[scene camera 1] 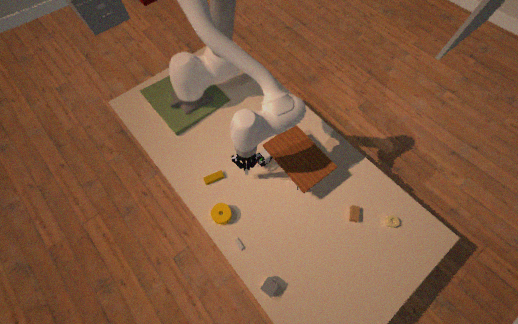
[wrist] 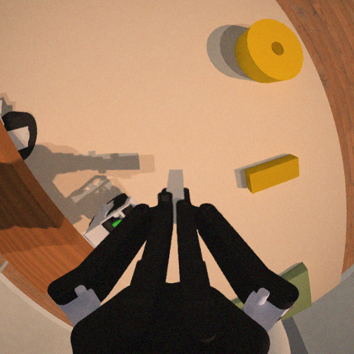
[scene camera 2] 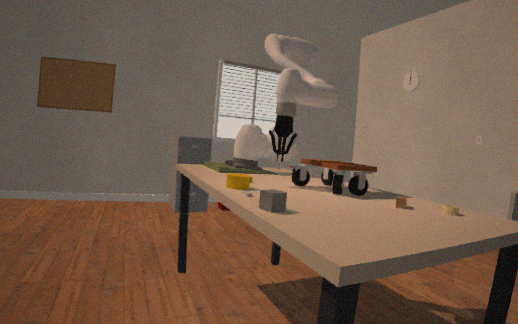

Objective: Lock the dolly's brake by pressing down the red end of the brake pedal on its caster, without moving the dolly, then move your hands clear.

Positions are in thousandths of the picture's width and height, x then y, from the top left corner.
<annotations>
A wooden dolly shows in scene camera 1 (586, 498), in the wrist view (134, 694) and in scene camera 2 (692, 573).
</annotations>
